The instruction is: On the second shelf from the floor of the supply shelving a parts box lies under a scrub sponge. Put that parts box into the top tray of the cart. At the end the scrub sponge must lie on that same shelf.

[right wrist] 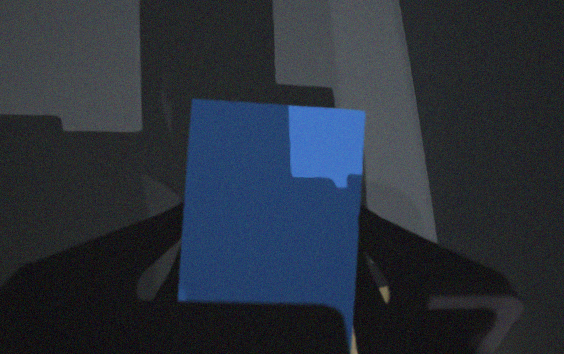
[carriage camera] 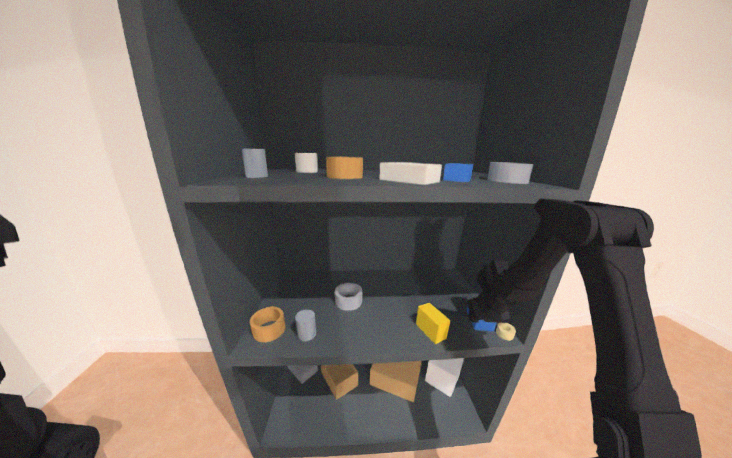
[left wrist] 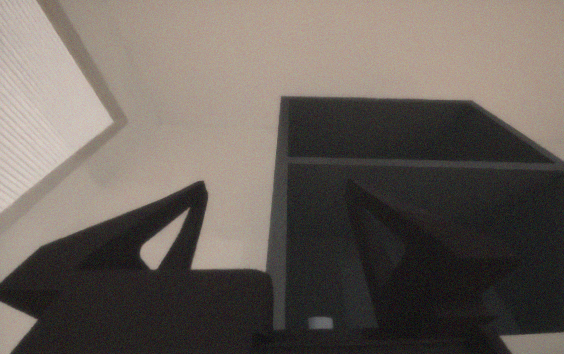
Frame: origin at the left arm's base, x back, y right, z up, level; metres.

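Seen in the pictures: left gripper, fingertip midpoint: (left wrist: 276,186); right gripper, fingertip midpoint: (right wrist: 273,206) (carriage camera: 478,317).
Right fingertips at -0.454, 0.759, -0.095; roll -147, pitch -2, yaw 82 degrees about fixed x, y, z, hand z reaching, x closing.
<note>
Pixels of each thing's top centre, then the offset from my right fingertips to it, as dx, dy, dz. "spot": a spot on its surface instead. Level surfaces: height alone.
- blue parts box at its top centre: (right wrist: 270,235) (carriage camera: 481,310) +0.007, -0.001, +0.035
- second shelf at its surface level: dz -0.005
- yellow scrub sponge at its top centre: (carriage camera: 433,313) +0.043, -0.182, +0.065
- pale yellow ring at its top centre: (carriage camera: 506,328) +0.071, +0.048, +0.020
- grey ring at its top centre: (carriage camera: 348,290) -0.109, -0.442, +0.043
- grey cylinder at its top centre: (carriage camera: 305,315) +0.043, -0.564, +0.065
- orange ring at its top centre: (carriage camera: 266,317) +0.027, -0.685, +0.045
- shelving's right side panel at a spot on its surface: (carriage camera: 610,108) spot: +0.116, +0.097, +0.619
The blue parts box (carriage camera: 484,325) (right wrist: 270,225) is on the second shelf (carriage camera: 372,337), near its right end. My right gripper (carriage camera: 475,315) (right wrist: 273,206) is shut on it, with a finger against each side in the right wrist view. Dark fingers hide part of the box in the carriage view, and whether it touches the shelf cannot be told. The yellow scrub sponge (carriage camera: 431,322) stands on the same shelf, left of the box and apart from it. My left gripper (left wrist: 276,186) is open and empty, away from the shelf items. The cart does not show.
A pale yellow ring (carriage camera: 505,331) is close right of the box. A grey ring (carriage camera: 348,297), grey cylinder (carriage camera: 305,325) and orange ring (carriage camera: 267,324) stand farther left. The shelving's right side panel (carriage camera: 610,108) is beside my right arm. The upper shelf (carriage camera: 302,194) holds several items.
</note>
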